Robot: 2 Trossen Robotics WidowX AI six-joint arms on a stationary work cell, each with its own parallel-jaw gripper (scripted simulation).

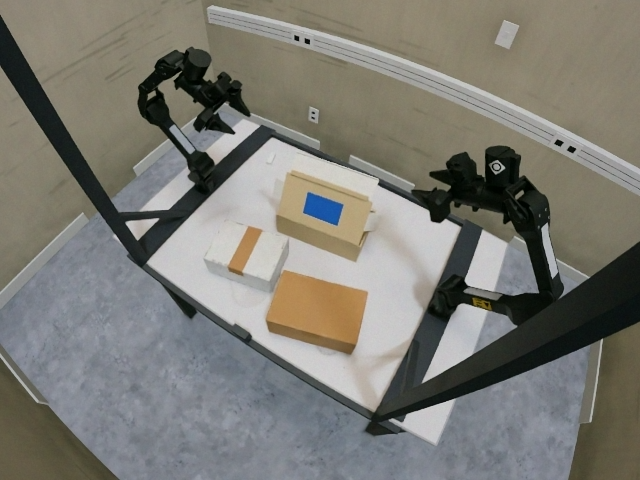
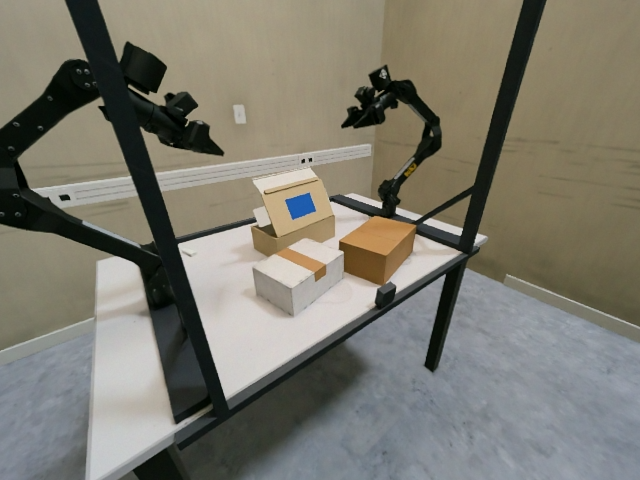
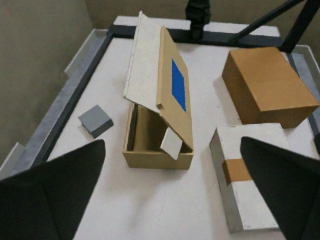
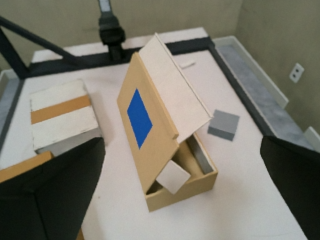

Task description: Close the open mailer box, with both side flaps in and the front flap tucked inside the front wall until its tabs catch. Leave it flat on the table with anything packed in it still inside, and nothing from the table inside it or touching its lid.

Scene:
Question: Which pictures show my left gripper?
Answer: Image 1, image 2 and image 3 only.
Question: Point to a white box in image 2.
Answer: At 292,279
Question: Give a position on a white box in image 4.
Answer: At 62,117

